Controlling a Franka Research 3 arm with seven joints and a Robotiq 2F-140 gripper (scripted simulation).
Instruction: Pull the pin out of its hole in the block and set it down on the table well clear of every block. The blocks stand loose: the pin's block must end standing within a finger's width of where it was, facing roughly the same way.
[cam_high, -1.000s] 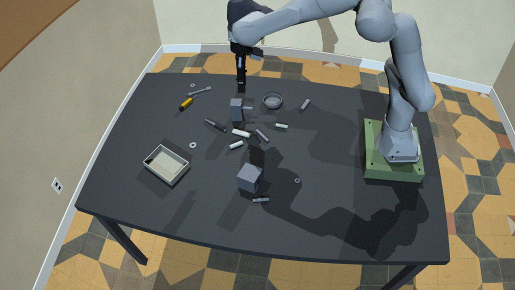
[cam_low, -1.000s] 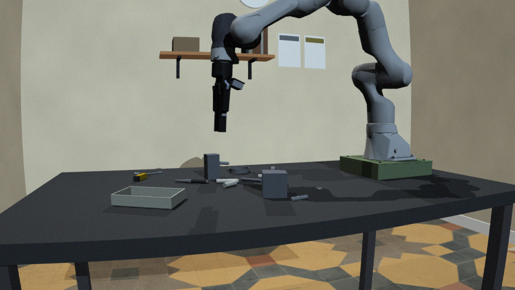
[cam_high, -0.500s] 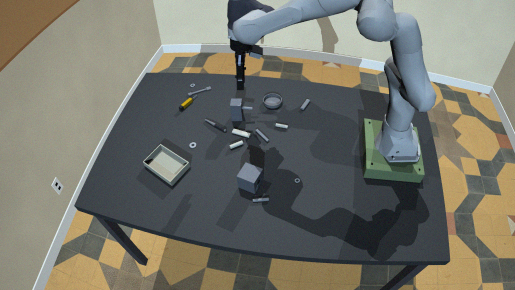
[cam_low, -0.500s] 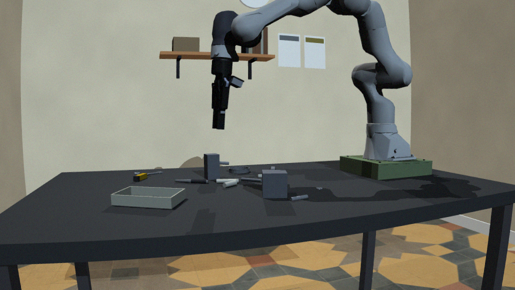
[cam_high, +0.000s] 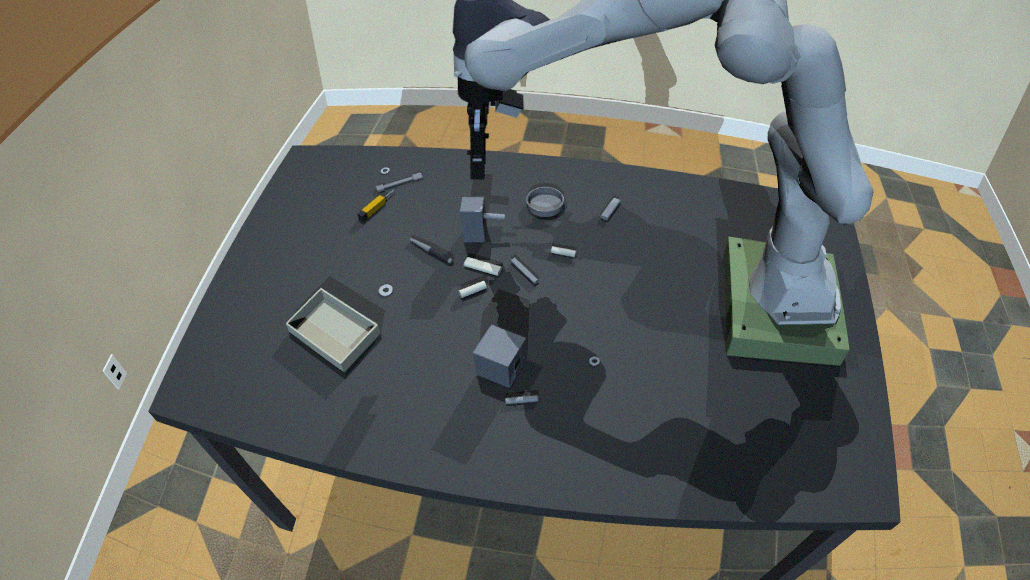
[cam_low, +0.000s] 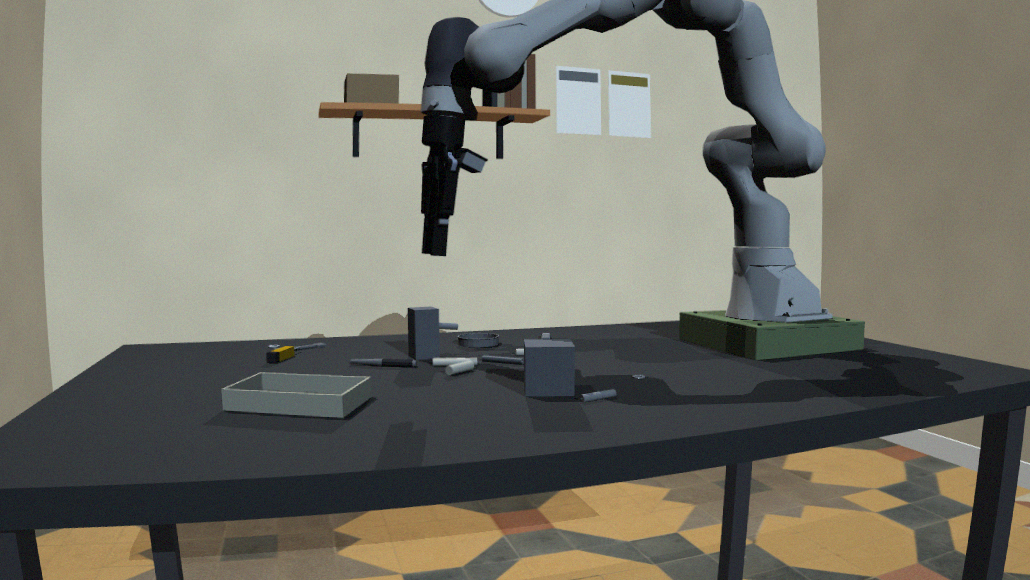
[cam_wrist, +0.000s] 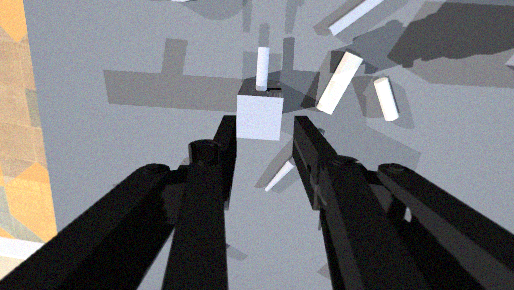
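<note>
My gripper is now 10 mm to the left of the pin and 160 mm above it. The rest, counted from my hand: yellow-handled screwdriver 280 mm ahead, 60 mm to the right, 210 mm below; round dish 110 mm behind, 120 mm to the right, 210 mm below; tray 240 mm ahead, 310 mm to the left, 210 mm below.
</note>
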